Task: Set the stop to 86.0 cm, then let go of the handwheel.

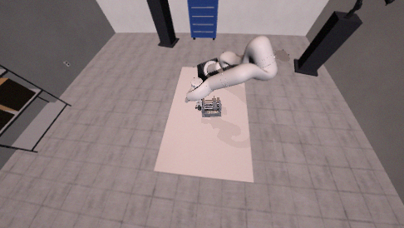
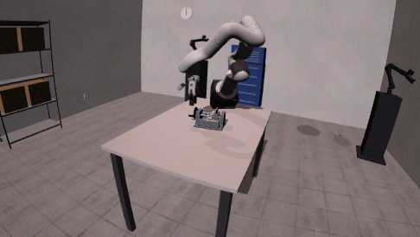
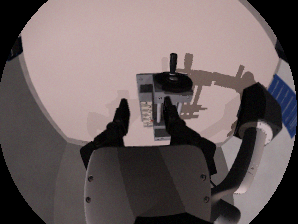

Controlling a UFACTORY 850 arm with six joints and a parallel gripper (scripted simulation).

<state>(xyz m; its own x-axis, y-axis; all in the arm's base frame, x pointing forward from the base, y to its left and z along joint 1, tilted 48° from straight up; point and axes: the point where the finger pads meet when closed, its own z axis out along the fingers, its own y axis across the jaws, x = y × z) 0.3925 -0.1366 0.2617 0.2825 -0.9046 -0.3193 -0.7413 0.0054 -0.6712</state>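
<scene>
Right now my hand is 130 mm above the thin dark lever, 50 mm to the left of it and 50 mm past it.
</scene>
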